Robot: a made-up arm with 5 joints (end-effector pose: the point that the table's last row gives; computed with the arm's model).
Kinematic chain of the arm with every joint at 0, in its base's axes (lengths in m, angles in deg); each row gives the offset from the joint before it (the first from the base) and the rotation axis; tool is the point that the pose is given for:
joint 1: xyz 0 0 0.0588 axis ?
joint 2: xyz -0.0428 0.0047 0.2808 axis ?
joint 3: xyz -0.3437 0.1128 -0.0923 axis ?
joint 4: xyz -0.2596 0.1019 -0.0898 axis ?
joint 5: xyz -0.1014 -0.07 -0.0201 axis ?
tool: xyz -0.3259 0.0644 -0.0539
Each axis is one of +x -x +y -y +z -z.
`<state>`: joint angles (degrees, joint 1 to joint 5).
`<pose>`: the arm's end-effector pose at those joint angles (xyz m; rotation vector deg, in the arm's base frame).
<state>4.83 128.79 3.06 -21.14 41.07</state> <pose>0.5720 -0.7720 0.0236 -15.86 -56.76 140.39</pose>
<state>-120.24 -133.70 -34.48 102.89 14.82</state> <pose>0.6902 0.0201 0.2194 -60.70 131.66 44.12</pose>
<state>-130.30 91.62 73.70 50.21 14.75</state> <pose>-0.5530 0.9471 0.1461 133.42 -51.90 2.27</pose>
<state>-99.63 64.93 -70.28 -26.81 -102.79</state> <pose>-0.2583 -0.3287 0.5921 27.45 91.88 56.56</pose>
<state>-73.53 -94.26 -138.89 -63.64 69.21</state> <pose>-0.2577 0.0800 0.1167 76.57 22.78 10.70</pose>
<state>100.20 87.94 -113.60 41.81 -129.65</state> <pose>-0.4927 0.3762 0.0766 -16.32 34.29 -35.32</pose>
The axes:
joint 1: +x
joint 2: +z
joint 3: +y
joint 4: -z
joint 5: -x

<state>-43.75 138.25 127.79 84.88 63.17</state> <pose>-0.2711 -0.0389 0.9424 115.87 51.11 -19.82</pose>
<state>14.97 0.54 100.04 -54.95 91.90</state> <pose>-0.4843 -0.3586 0.5988 -10.28 21.46 93.95</pose>
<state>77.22 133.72 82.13 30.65 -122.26</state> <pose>-0.0009 -0.9460 -0.3335 77.23 41.64 68.97</pose>
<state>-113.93 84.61 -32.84 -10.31 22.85</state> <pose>-0.2256 0.0175 0.9173 -78.37 50.30 95.17</pose>
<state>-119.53 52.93 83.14 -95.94 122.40</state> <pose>-0.1804 0.4538 0.3770 -50.20 101.16 124.26</pose>
